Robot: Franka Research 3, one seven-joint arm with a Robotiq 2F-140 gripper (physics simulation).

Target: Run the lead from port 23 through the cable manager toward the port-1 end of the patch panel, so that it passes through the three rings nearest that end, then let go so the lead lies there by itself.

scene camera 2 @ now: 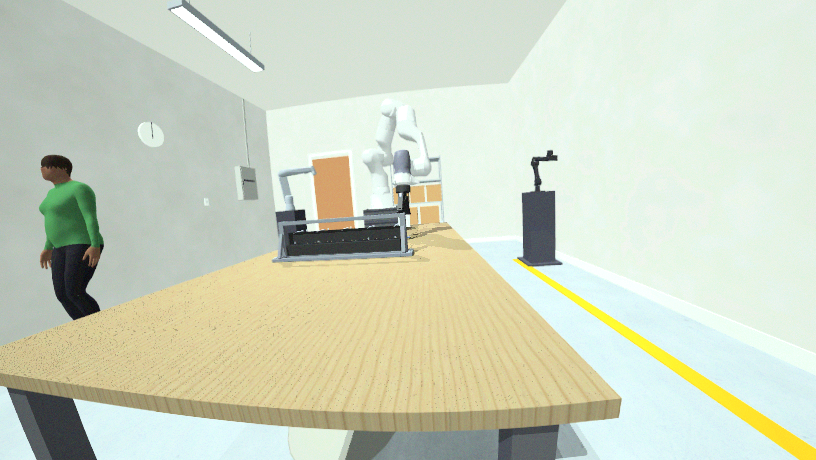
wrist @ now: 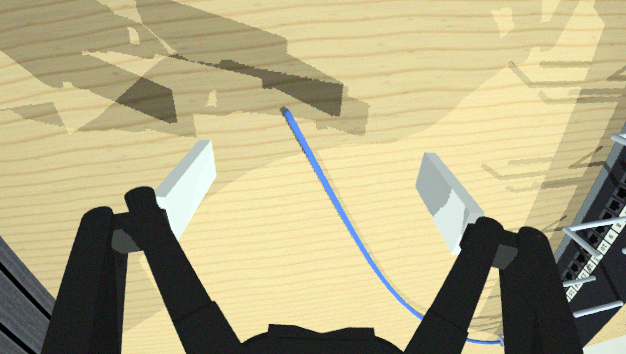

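The blue lead [wrist: 326,186] lies on the table in the wrist view, its free end at upper centre. It runs down to the right, passes behind the right finger and shows again at the lower right beside a small pale part. My gripper [scene camera 2: 403,210] [wrist: 317,163] is open above the table, with the lead between its spread fingers in the picture but gripped by neither. The patch panel [scene camera 2: 342,246] [wrist: 592,239] is black with numbered ports. Pale rings [wrist: 595,223] of the cable manager stick out in front of it. Port 23 cannot be made out.
A grey frame [scene camera 2: 342,220] holds the panel on the wooden table [scene camera 2: 354,331]. A dark ribbed block [wrist: 20,295] shows at the wrist view's lower left. A person in green [scene camera 2: 69,211] stands left of the table. A small black arm [scene camera 2: 536,171] stands on a pedestal [scene camera 2: 538,228] at the right.
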